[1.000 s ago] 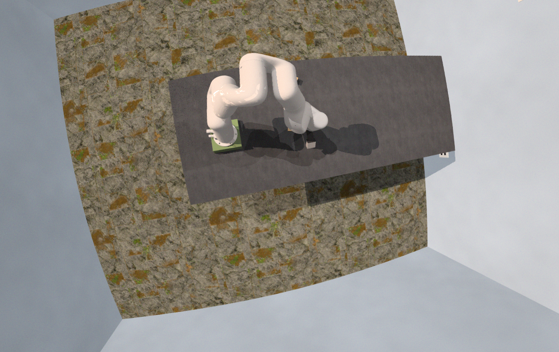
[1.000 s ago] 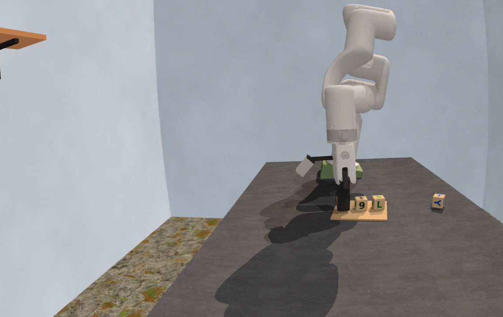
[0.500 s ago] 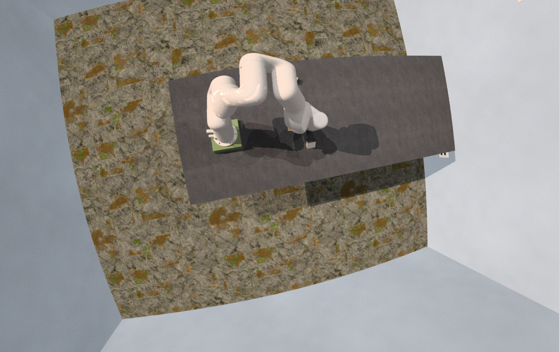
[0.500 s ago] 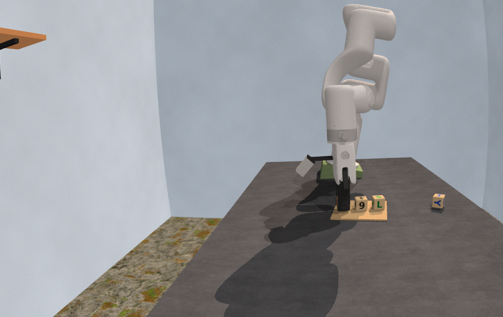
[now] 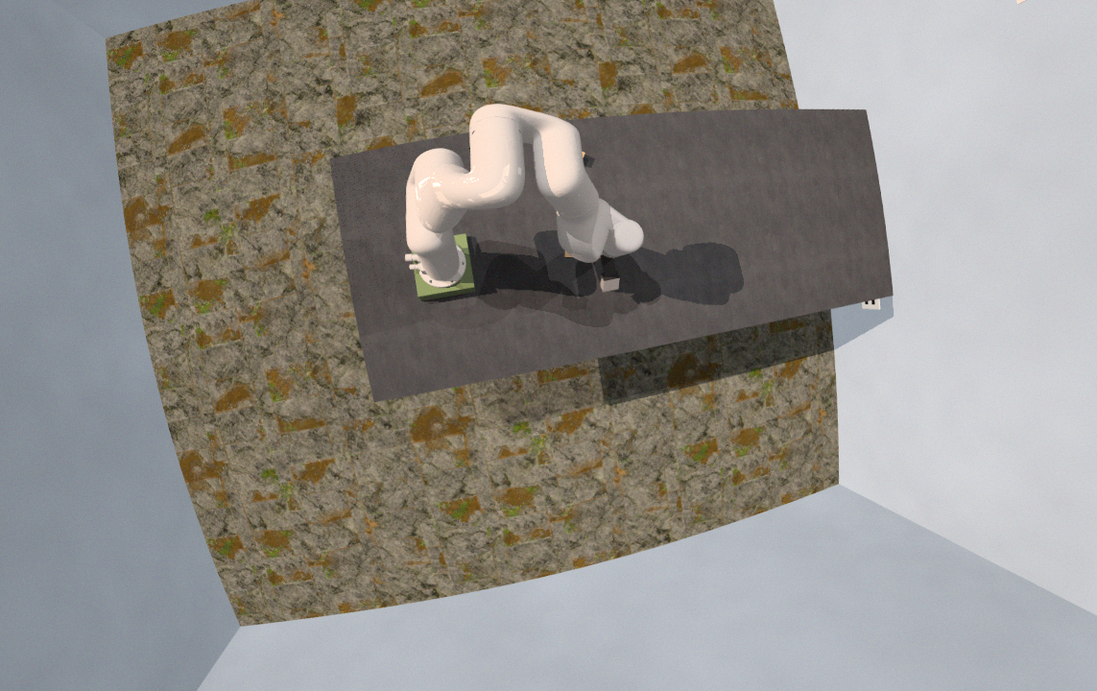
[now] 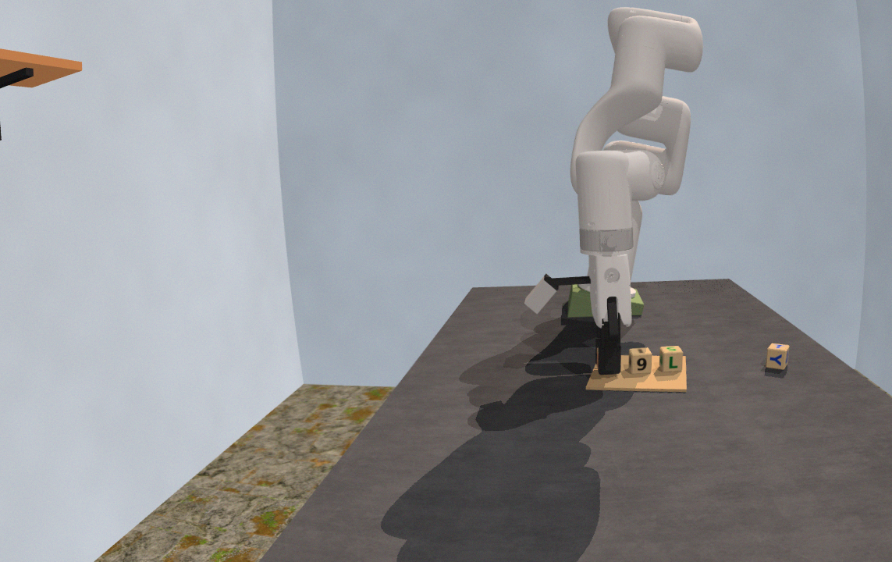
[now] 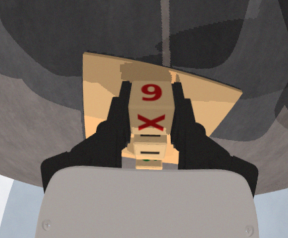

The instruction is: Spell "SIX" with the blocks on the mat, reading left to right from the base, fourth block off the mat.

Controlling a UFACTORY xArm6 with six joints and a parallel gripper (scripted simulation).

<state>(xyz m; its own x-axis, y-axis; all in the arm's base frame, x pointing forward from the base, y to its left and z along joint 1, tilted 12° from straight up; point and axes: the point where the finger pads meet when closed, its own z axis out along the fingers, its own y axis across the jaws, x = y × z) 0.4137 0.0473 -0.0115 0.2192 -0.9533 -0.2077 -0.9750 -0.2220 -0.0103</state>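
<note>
The X block is 1 cm below my hand. From my hand the other things lie so: tan mat: 5 cm to the left, 3 cm below, 1 cm behind; S block: 9 cm to the left, 2 cm behind, 1 cm below; I block: 5 cm to the left, 1 cm below, 1 cm behind.
</note>
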